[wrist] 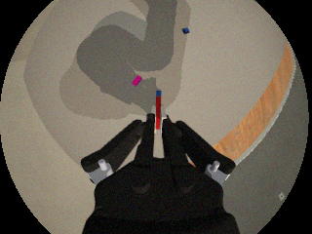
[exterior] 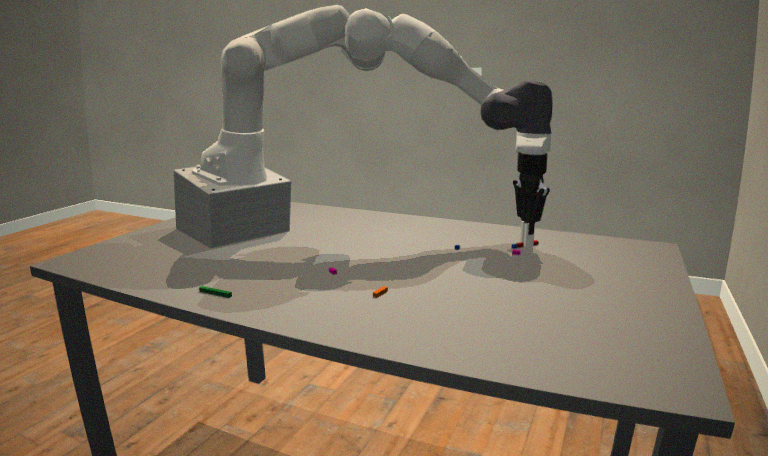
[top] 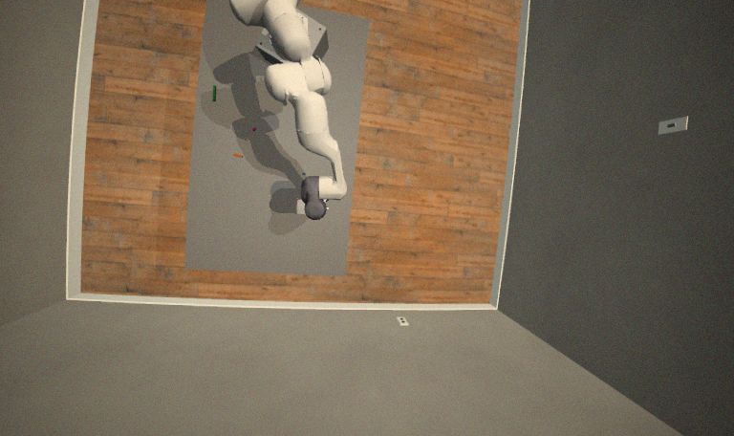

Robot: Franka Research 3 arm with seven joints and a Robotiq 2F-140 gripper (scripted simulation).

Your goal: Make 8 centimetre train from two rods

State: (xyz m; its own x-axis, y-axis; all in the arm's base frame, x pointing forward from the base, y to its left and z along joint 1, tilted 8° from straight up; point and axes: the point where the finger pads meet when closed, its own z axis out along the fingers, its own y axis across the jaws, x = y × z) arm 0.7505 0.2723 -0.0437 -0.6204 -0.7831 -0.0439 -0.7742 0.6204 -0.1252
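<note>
Now: the red rod 30 mm below my hand. Also, from my hand: orange rod: 190 mm behind, 470 mm to the right, 30 mm below; then green rod: 480 mm behind, 640 mm to the right, 30 mm below.
</note>
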